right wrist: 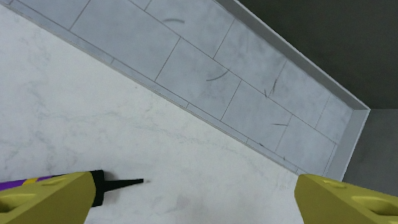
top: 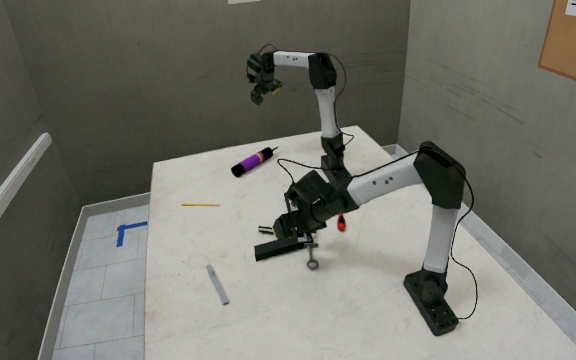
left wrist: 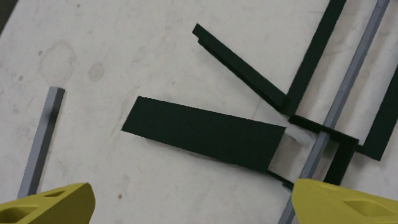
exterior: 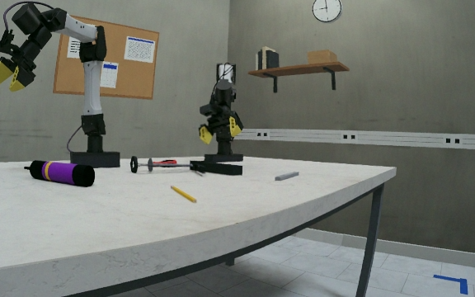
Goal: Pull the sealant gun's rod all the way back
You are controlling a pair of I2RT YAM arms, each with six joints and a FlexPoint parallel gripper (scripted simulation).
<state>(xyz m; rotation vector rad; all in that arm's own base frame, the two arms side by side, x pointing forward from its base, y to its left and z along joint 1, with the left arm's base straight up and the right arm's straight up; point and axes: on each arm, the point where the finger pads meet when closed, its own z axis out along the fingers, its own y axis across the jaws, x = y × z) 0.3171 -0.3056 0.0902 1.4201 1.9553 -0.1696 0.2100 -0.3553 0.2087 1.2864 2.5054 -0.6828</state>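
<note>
Now: right hand 720 mm to the right of the thumb plate, 240 mm above it and 50 mm short of it. From my right hand the other things lie so: red-handled tool (600 mm to the left, 240 mm below, 110 mm behind); yellow pencil (370 mm to the left, 370 mm ahead, 250 mm below); cartridge (230 mm below, 140 mm to the left, 100 mm ahead).
</note>
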